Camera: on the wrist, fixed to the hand. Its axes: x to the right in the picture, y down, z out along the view.
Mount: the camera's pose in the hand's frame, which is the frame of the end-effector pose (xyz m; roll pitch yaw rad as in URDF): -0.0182 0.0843 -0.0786 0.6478 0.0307 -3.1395
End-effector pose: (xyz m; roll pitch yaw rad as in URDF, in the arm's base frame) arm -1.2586 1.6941 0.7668 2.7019 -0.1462 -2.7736
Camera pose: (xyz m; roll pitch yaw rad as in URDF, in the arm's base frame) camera -1.2427 1.7461 0.8700 -2.0561 0.1193 0.3529
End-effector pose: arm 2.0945 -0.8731 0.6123 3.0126 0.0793 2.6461
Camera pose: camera 2.1392 -0.8137 0.7023 -2.3643 -0.1095 -0.5016
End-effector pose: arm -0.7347 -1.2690 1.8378 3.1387 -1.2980 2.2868
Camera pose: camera -0.6182 -1.2748 1.8415 -2.4979 1.2673 -0.8621
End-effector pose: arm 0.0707 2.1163 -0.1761 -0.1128 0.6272 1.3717
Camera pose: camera -0.0158 2.0663 -0.2363 0.7567 -0.5969 -1.7632
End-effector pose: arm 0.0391 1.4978 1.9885 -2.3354 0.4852 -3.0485
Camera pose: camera 0.0474 1.6142 1.9913 2.9719 -0.5078 0.1168
